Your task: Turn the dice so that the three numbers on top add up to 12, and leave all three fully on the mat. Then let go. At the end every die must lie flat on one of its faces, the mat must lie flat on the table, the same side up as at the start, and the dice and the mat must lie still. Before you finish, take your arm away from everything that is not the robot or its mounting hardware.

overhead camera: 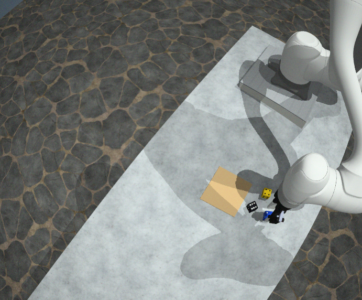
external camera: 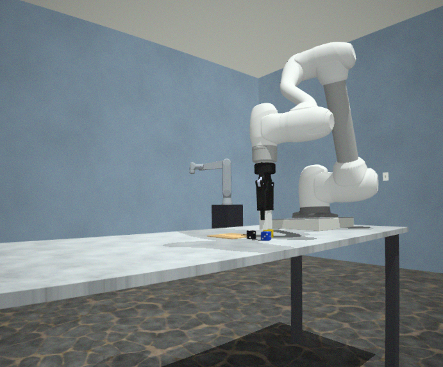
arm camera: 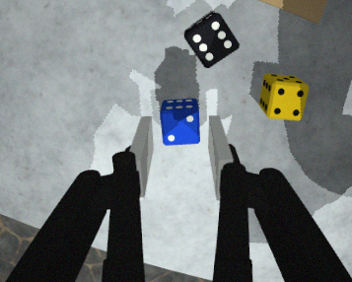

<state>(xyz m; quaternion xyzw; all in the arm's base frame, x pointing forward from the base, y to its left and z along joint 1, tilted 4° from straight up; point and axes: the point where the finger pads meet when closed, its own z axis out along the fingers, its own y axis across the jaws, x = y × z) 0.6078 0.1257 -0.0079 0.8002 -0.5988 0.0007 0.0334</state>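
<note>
The blue die is 60 mm below my hand. Also, from my hand: black die 70 mm to the right, 60 mm below; then tan mat 180 mm to the right, 70 mm below, 20 mm behind; then yellow die 70 mm behind, 60 mm below, 40 mm to the right.
</note>
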